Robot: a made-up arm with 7 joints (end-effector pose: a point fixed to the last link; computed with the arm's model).
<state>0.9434 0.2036 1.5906 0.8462 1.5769 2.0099 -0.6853</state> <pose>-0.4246 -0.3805 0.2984 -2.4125 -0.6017 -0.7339</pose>
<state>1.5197 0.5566 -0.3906 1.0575 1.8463 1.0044 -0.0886</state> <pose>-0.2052 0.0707 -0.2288 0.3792 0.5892 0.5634</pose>
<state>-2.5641 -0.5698 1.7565 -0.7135 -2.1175 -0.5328 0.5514</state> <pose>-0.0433 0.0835 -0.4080 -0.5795 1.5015 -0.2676</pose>
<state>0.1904 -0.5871 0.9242 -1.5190 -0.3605 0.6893 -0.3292</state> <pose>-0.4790 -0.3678 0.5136 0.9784 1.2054 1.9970</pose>
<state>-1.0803 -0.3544 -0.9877 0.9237 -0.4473 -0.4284 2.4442</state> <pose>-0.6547 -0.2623 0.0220 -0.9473 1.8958 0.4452</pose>
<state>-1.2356 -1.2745 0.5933 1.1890 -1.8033 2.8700 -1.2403</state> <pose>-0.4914 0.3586 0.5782 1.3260 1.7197 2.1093</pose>
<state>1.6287 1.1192 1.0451 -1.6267 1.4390 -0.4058 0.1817</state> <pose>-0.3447 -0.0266 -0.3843 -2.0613 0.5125 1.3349</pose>
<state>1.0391 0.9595 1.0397 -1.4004 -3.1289 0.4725 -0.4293</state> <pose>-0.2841 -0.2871 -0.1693 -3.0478 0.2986 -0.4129</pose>
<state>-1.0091 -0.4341 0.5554 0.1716 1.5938 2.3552 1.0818</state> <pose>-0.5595 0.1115 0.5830 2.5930 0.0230 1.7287</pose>
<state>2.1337 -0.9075 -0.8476 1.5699 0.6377 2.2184 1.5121</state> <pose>-0.4983 -0.5607 -0.1632 0.8215 -2.6101 -0.7317</pose>
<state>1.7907 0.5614 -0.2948 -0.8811 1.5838 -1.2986 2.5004</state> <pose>-0.3163 0.1336 -0.0135 -2.6831 0.5914 -0.5455</pose>
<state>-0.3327 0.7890 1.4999 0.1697 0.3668 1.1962 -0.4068</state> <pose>-0.5300 -0.1459 0.2805 -2.1946 -0.6895 -0.2435</pose>
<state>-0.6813 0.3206 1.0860 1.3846 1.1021 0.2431 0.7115</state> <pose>-0.6174 -0.2950 0.4739 -1.1609 1.0552 -1.7102</pose>
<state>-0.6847 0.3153 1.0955 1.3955 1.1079 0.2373 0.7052</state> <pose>-0.6179 -0.2894 0.4771 -1.1598 1.0502 -1.7208</pose>
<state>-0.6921 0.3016 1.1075 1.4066 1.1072 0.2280 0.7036</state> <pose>-0.6177 -0.2794 0.4830 -1.1650 1.0530 -1.7325</pose>
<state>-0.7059 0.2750 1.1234 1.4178 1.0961 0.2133 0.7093</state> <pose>-0.6161 -0.2622 0.4931 -1.1804 1.0680 -1.7458</pose>
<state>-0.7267 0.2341 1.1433 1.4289 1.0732 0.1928 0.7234</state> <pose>-0.6122 -0.2371 0.5073 -1.2072 1.0976 -1.7607</pose>
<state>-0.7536 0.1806 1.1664 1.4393 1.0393 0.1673 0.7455</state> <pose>-0.6050 -0.2050 0.5242 -1.2442 1.1423 -1.7767</pose>
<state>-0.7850 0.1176 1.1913 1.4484 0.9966 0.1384 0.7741</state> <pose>-0.5939 -0.1678 0.5420 -1.2887 1.2011 -1.7930</pose>
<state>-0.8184 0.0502 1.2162 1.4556 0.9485 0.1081 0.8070</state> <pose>-0.5791 -0.1285 0.5587 -1.3363 1.2711 -1.8081</pose>
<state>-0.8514 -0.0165 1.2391 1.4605 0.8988 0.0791 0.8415</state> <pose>-0.5618 -0.0905 0.5727 -1.3827 1.3471 -1.8210</pose>
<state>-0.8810 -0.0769 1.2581 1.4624 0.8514 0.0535 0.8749</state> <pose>-0.5439 -0.0573 0.5834 -1.4236 1.4232 -1.8299</pose>
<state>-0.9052 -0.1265 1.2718 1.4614 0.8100 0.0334 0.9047</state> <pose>-0.5280 -0.0311 0.5906 -1.4561 1.4920 -1.8345</pose>
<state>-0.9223 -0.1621 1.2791 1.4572 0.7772 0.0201 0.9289</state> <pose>-0.5161 -0.0136 0.5949 -1.4788 1.5476 -1.8340</pose>
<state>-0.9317 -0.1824 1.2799 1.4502 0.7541 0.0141 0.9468</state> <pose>-0.5095 -0.0050 0.5970 -1.4916 1.5860 -1.8291</pose>
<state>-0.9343 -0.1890 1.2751 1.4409 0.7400 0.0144 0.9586</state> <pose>-0.5079 -0.0040 0.5974 -1.4963 1.6077 -1.8203</pose>
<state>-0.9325 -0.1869 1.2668 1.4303 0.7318 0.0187 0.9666</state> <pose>-0.5096 -0.0079 0.5968 -1.4960 1.6184 -1.8094</pose>
